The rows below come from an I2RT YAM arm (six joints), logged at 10 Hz.
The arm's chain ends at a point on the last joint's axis. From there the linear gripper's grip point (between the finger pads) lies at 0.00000 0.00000 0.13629 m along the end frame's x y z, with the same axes.
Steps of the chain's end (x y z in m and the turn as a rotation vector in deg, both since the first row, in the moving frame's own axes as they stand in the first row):
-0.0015 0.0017 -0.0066 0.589 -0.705 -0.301
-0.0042 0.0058 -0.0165 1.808 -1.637 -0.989
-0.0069 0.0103 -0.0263 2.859 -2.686 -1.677
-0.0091 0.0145 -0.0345 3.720 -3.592 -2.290
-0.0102 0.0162 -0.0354 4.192 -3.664 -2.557
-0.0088 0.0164 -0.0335 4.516 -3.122 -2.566
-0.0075 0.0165 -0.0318 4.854 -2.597 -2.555
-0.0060 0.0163 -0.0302 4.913 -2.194 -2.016
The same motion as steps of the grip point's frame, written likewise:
-0.0032 0.0003 -0.0066 0.589 -0.705 -0.301
-0.0081 0.0015 -0.0166 1.808 -1.637 -0.989
-0.0134 0.0036 -0.0266 2.859 -2.686 -1.677
-0.0178 0.0058 -0.0351 3.720 -3.592 -2.290
-0.0191 0.0064 -0.0360 4.192 -3.664 -2.557
-0.0165 0.0058 -0.0341 4.516 -3.122 -2.566
-0.0139 0.0051 -0.0324 4.854 -2.597 -2.555
-0.0114 0.0047 -0.0308 4.913 -2.194 -2.016

